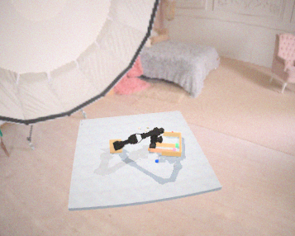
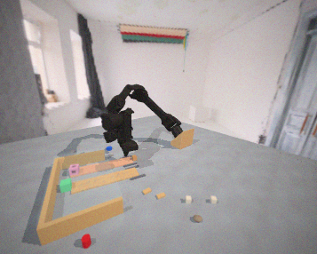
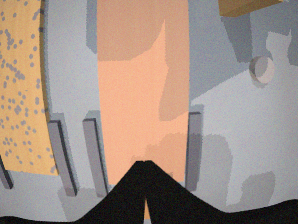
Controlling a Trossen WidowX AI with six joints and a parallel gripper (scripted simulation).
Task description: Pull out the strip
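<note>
My gripper tip is now 90 mm short of the pale orange strip, 30 mm to the left of it and 30 mm above it. Round my gripper tip: red cylinder 250 mm to the left, 250 mm ahead, 20 mm below; then blue cylinder 170 mm to the right, 30 mm below, 10 mm ahead; then pink cube 200 mm ahead, 50 mm to the right, 10 mm below.
</note>
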